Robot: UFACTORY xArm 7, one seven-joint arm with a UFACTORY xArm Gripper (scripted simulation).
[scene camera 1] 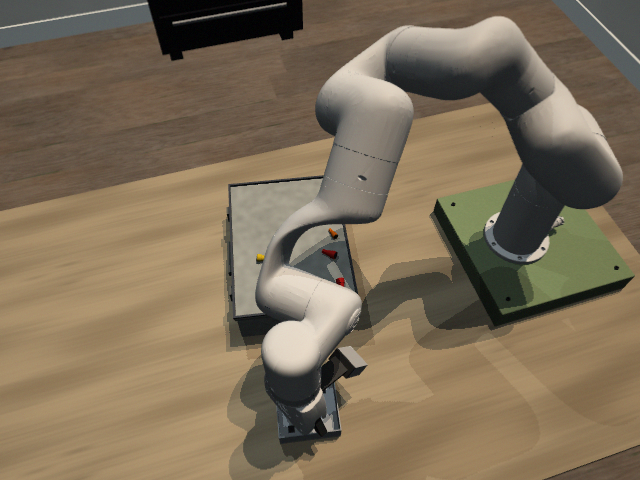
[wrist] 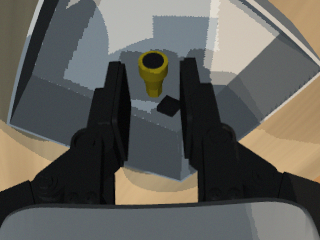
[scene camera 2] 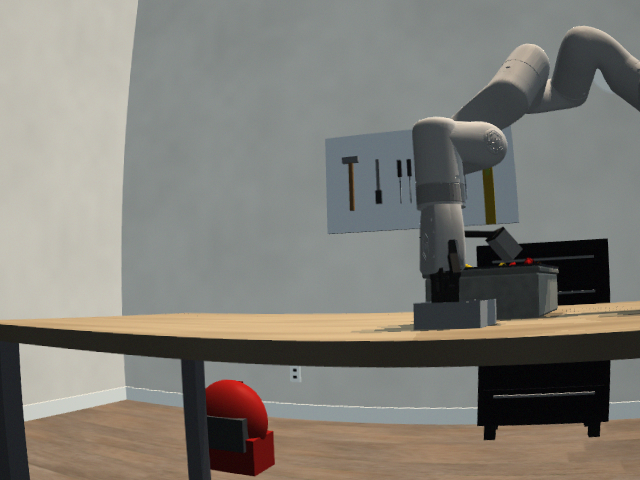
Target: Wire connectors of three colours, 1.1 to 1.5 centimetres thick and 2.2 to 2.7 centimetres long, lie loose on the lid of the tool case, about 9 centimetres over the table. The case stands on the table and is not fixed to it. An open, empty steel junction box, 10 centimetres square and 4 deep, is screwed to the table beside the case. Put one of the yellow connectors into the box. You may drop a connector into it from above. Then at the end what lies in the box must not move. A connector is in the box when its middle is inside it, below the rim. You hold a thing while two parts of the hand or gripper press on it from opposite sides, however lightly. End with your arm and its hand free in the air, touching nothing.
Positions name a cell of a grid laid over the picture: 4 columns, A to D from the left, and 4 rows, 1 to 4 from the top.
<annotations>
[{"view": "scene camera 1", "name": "gripper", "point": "B4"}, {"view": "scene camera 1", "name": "grey tool case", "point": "B2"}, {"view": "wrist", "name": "gripper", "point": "B2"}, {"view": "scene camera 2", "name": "grey tool case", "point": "D3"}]
</annotations>
